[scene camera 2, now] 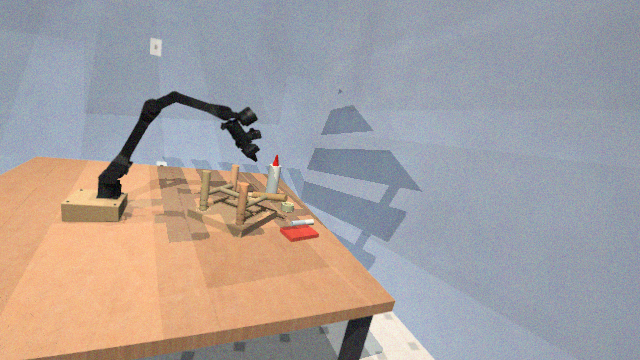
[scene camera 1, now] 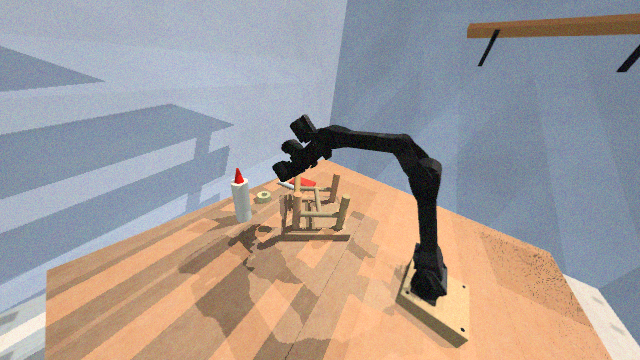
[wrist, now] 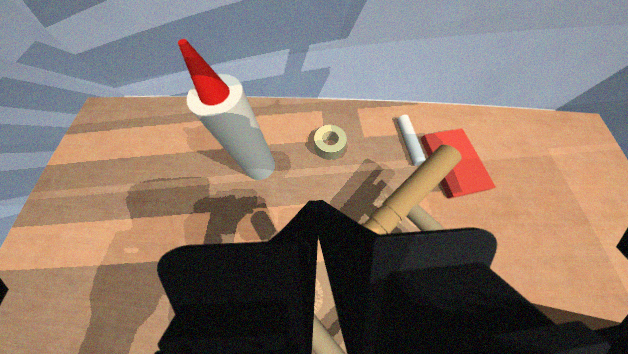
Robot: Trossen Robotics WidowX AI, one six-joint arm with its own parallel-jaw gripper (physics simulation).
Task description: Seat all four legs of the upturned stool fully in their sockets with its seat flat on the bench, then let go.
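Frame: origin at the arm's base, x ahead, y left, z up, level; millimetres.
Where they show: gripper, fingertip midpoint: (scene camera 2: 256, 161) (wrist: 315, 207); arm's base at its link origin: (scene camera 2: 108, 195) (scene camera 1: 424, 289).
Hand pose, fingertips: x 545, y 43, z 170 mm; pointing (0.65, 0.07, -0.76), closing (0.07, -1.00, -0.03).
Each offset is from my fingertips to the top centre of the thing. "spot": to the spot under its first point.
The upturned stool's seat (scene camera 1: 315, 237) (scene camera 2: 217, 221) lies flat on the bench. Three legs stand upright: one leg @[spot: dx -227, dy -90, dz -98 mm] (scene camera 1: 343, 212) (scene camera 2: 205, 190), a second leg @[spot: dx -98, dy +29, dz -103 mm] (scene camera 1: 297, 212) (scene camera 2: 235, 177) and a third leg @[spot: dx -108, dy -224, dz -101 mm] (scene camera 1: 335, 187) (scene camera 2: 242, 202). Whether they are fully seated cannot be told. The fourth leg @[dx +35, dy -113, dz -90 mm] (scene camera 2: 270, 196) (wrist: 417, 185) is tipped far over, nearly level, out of its socket and joined to a rail @[spot: dx +13, dy -133, dz -114 mm] (wrist: 424, 217). My gripper (scene camera 1: 284, 175) (scene camera 2: 256, 159) (wrist: 315, 207) is shut and empty, above the stool on the glue bottle's side. My fingers hide most of the stool in the wrist view.
A white glue bottle with a red tip @[dx +131, dy +110, dz +16 mm] (scene camera 1: 241, 200) (scene camera 2: 273, 180) (wrist: 240, 140) stands beside the stool. A pale green ring @[dx +177, dy -29, dz -193 mm] (scene camera 2: 287, 208) (wrist: 327, 154), a white stick @[dx +189, dy -197, dz -201 mm] (scene camera 2: 302, 222) (wrist: 411, 140) and a red block @[dx +141, dy -282, dz -208 mm] (scene camera 2: 300, 233) (wrist: 475, 165) lie near the bench edge.
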